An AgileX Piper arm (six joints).
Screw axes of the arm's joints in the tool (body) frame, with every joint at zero. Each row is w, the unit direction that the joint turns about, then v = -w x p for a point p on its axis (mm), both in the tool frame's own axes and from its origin. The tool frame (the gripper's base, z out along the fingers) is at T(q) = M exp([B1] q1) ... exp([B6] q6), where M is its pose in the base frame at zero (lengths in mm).
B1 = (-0.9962, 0, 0.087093, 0, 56.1, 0)
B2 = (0, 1, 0, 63.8, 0, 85)
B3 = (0, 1, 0, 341.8, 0, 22)
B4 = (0, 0, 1, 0, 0, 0)
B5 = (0, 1, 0, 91, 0, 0)
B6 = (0, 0, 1, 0, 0, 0)
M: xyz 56.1 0 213.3 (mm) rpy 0 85 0 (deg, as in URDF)
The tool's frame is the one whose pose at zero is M.
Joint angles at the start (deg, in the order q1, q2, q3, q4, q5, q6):
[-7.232, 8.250, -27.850, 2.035, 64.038, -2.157]
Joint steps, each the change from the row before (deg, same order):
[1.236, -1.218, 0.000, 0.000, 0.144, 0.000]
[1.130, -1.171, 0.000, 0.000, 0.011, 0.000]
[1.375, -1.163, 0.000, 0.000, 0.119, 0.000]
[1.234, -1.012, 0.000, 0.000, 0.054, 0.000]
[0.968, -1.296, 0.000, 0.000, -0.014, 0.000]
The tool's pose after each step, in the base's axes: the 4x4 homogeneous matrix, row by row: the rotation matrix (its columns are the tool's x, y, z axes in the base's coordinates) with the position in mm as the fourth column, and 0 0 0 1 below. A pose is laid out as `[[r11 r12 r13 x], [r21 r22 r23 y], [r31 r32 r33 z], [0 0 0 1]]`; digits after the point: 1 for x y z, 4 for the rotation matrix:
[[-0.6187 0.0658 0.7829 12.1], [0.0427 0.9978 -0.0501 1.7], [-0.7845 0.0024 -0.6201 268.5], [0 0 0 1]]
[[-0.6034 0.0460 0.7961 9.1], [0.0291 0.9989 -0.0357 2.1], [-0.7969 0.0017 -0.6041 268.7], [0 0 0 1]]
[[-0.5894 0.0220 0.8076 6.0], [0.0137 0.9998 -0.0172 2.6], [-0.8077 0.0009 -0.5895 268.7], [0 0 0 1]]
[[-0.5760 0.0004 0.8175 3.3], [0.0004 1.0000 -0.0002 2.8], [-0.8175 0.0002 -0.5760 268.7], [0 0 0 1]]
[[-0.5571 -0.0165 0.8303 0.0], [-0.0097 0.9999 0.0133 2.9], [-0.8304 -0.0006 -0.5571 268.7], [0 0 0 1]]

